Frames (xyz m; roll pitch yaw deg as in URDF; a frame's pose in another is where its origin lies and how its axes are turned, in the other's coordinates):
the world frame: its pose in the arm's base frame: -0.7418 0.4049 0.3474 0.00 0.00 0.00
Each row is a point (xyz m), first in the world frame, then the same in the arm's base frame.
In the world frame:
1: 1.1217 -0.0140 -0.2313
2: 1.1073 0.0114 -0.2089
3: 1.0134 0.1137 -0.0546
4: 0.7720 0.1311 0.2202
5: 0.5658 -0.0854 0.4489
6: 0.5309 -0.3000 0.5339
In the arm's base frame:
1: 0.3799 0.3909 0.1161
2: 0.3655 0.4163 0.1385
3: 0.2716 0.5186 0.2928
4: 0.0302 0.5360 0.5676
5: -0.1760 0.3195 0.7963
6: -0.2109 0.1049 0.8813

